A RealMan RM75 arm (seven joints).
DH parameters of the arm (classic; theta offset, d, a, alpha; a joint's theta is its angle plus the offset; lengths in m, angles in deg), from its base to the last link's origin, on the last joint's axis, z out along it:
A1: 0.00 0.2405 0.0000 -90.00
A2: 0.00 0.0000 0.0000 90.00
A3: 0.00 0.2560 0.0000 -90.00
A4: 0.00 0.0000 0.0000 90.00
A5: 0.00 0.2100 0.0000 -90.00
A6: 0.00 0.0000 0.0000 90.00
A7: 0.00 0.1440 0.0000 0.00
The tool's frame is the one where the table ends.
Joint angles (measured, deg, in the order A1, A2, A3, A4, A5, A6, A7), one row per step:
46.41 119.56 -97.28 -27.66 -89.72 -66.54 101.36
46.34 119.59 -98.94 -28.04 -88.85 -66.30 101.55
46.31 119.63 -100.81 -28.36 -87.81 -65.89 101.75
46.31 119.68 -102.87 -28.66 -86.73 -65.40 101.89
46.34 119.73 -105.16 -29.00 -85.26 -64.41 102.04
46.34 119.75 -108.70 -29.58 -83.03 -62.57 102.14
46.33 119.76 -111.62 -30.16 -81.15 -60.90 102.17
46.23 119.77 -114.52 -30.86 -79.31 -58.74 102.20
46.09 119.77 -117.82 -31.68 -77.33 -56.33 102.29
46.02 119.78 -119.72 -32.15 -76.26 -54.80 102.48
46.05 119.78 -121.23 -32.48 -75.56 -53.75 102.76
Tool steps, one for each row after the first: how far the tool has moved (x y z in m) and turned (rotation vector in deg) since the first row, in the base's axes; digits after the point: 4 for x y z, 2 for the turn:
-0.0011 -0.0028 -0.0024 -0.58 -0.19 0.43
-0.0022 -0.0058 -0.0053 -1.13 -0.43 0.82
-0.0031 -0.0091 -0.0086 -1.73 -0.77 1.34
-0.0045 -0.0117 -0.0123 -1.94 -1.04 1.74
-0.0060 -0.0151 -0.0179 -1.94 -1.55 2.43
-0.0074 -0.0177 -0.0224 -1.81 -1.92 3.05
-0.0085 -0.0198 -0.0272 -1.23 -2.33 3.59
-0.0093 -0.0227 -0.0325 -0.68 -2.85 4.17
-0.0095 -0.0243 -0.0357 -0.29 -3.23 4.39
-0.0096 -0.0259 -0.0382 -0.17 -3.64 4.59

